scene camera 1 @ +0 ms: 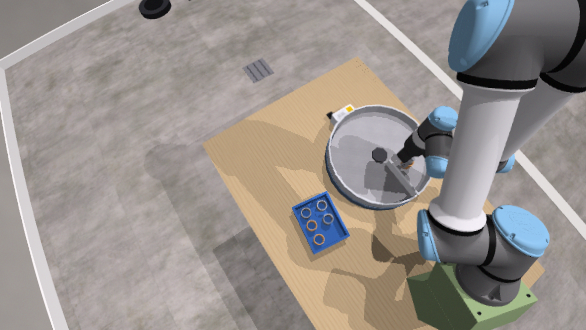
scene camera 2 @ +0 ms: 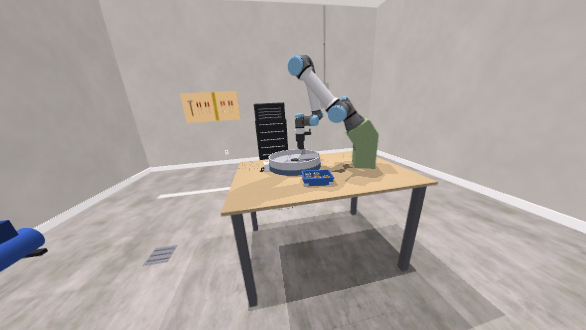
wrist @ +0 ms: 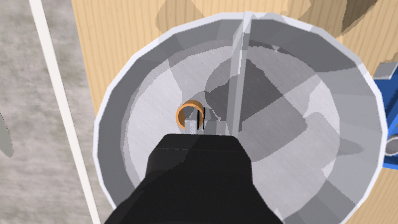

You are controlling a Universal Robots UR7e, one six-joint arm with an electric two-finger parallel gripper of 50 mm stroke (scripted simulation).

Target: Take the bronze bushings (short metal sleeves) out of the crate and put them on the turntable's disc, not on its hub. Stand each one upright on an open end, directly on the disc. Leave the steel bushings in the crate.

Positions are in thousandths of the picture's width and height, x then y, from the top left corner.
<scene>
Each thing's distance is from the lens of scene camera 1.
turntable disc (scene camera 1: 617,444): 107 cm
blue crate (scene camera 1: 573,705): 101 cm
</scene>
